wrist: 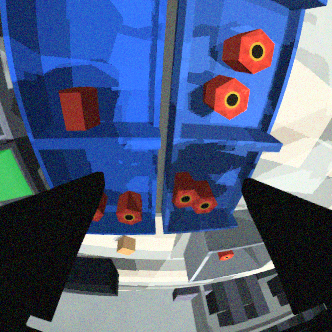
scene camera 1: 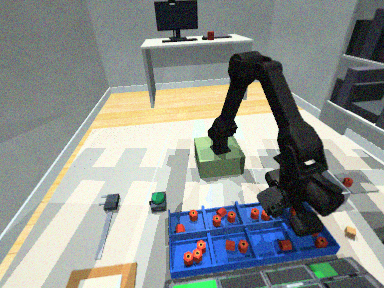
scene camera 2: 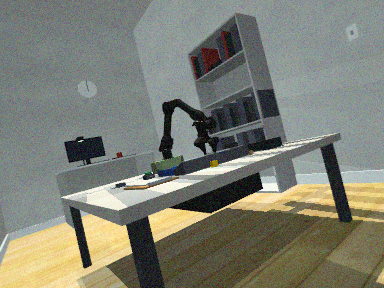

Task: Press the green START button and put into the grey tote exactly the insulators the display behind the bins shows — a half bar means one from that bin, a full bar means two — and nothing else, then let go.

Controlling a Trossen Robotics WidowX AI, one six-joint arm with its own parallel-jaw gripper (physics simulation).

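Where they show: gripper, fingertip midpoint: (wrist: 175,182) (scene camera 1: 288,215); arm's base, link origin: (scene camera 1: 220,149) (scene camera 2: 168,158).
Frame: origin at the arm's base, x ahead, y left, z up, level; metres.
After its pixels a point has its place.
My gripper (scene camera 1: 287,214) @(y 0.060, x 0.332, z -0.033 m) (scene camera 2: 209,150) @(y 0.060, x 0.332, z -0.033 m) (wrist: 175,182) @(y 0.060, x 0.332, z -0.033 m) is open and empty above the right end of the blue bins (scene camera 1: 225,265) (wrist: 222,134). In the wrist view, two insulators (wrist: 185,198) @(y 0.102, x 0.323, z -0.054 m) (wrist: 204,204) @(y 0.115, x 0.305, z -0.054 m) sit in one bin between the fingertips' directions; another insulator (wrist: 129,207) @(y 0.105, x 0.375, z -0.056 m) has a neighbour partly behind the left finger. The grey tote (scene camera 1: 334,178) @(y 0.306, x 0.263, z -0.033 m) (wrist: 200,250) @(y 0.194, x 0.310, z -0.042 m) stands beyond the bins with a red insulator (scene camera 1: 347,182) (wrist: 226,255) inside. The green START button (scene camera 1: 158,197) @(y -0.278, x 0.122, z -0.045 m) (scene camera 2: 148,175) @(y -0.299, x 0.145, z -0.062 m) is left of the bins. The display (scene camera 1: 292,275) @(y -0.036, x 0.462, z -0.037 m) shows green bars (scene camera 1: 322,270) @(y 0.034, x 0.476, z -0.037 m) (scene camera 1: 196,284) @(y -0.244, x 0.407, z -0.040 m); its lower part is cut off.
A green block (scene camera 1: 220,165) @(y -0.027, x 0.063, z -0.029 m) stands behind the bins, by the arm base. A small tan cube (scene camera 1: 350,231) @(y 0.204, x 0.416, z -0.064 m) (wrist: 126,245) @(y 0.201, x 0.409, z -0.068 m) lies right of the bins. A dark-headed tool (scene camera 1: 111,202) @(y -0.432, x 0.069, z -0.065 m) and a wooden frame (scene camera 1: 75,279) @(y -0.520, x 0.284, z -0.078 m) lie at left. A yellow cube (scene camera 2: 214,163) @(y -0.219, x 0.567, z -0.068 m) is near the table edge.
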